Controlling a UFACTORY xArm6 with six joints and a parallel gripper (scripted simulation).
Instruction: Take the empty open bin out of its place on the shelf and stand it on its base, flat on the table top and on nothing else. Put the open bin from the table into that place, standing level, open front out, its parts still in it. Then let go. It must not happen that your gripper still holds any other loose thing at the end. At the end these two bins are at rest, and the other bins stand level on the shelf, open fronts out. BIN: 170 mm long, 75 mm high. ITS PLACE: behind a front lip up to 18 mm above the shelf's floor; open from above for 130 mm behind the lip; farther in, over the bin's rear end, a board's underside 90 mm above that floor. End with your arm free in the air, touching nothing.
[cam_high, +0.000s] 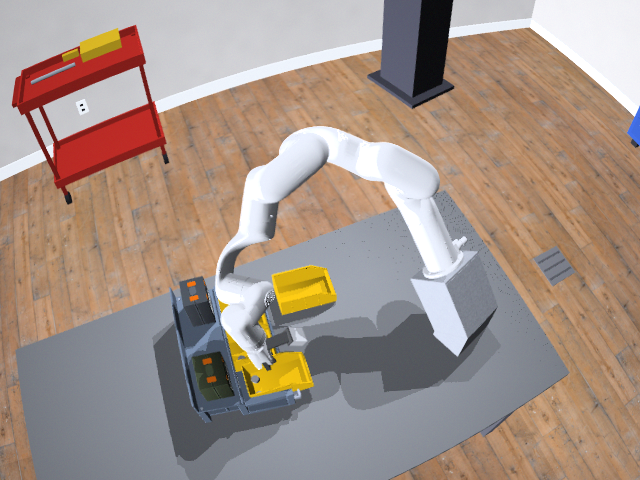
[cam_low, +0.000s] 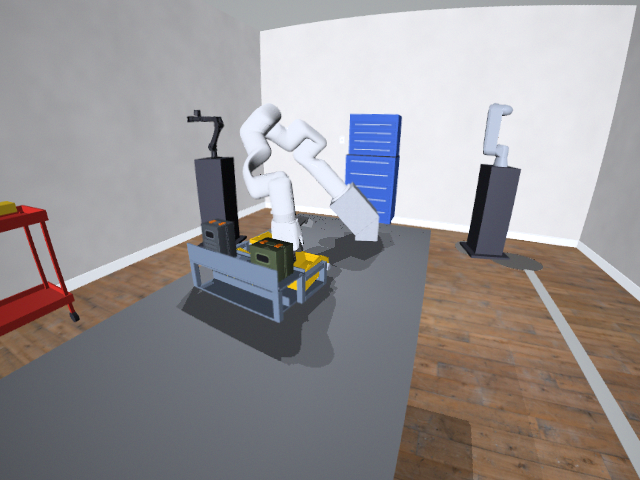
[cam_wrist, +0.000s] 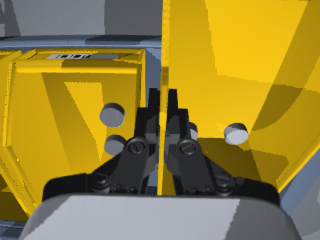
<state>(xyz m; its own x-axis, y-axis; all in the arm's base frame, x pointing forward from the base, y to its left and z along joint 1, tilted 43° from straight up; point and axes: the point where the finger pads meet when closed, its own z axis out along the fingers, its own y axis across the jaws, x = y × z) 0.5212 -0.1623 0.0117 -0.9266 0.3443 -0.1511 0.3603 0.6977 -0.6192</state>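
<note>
Now: the shelf lip 7 cm below my hand, 6 cm behind it and 5 cm to the right of it. Also, from my hand: olive box: 16 cm ahead, 7 cm above, 1 cm to the right; dark grey box: 23 cm to the right, 8 cm ahead, 8 cm above.
</note>
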